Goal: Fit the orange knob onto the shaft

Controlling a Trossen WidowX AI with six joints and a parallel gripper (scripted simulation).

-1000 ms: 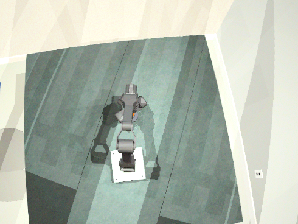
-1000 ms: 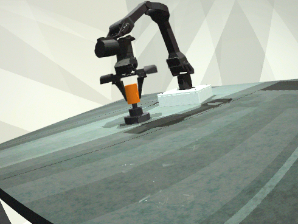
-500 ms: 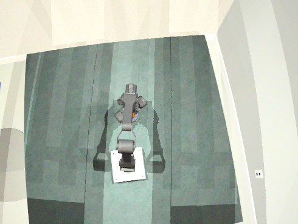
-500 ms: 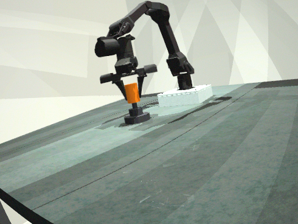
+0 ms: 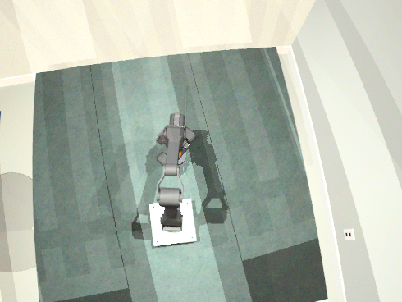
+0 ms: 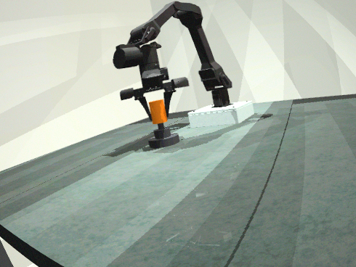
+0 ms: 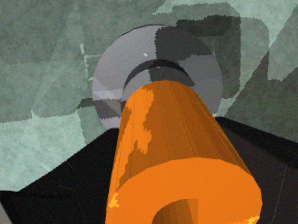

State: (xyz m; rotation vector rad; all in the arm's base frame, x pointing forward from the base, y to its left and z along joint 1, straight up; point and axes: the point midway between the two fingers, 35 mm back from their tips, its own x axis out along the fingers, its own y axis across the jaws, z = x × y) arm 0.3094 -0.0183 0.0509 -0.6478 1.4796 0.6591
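My gripper tip is 20 mm below the orange knob. The rest, counted from my gripper tip: dark pedestal (40 mm below).
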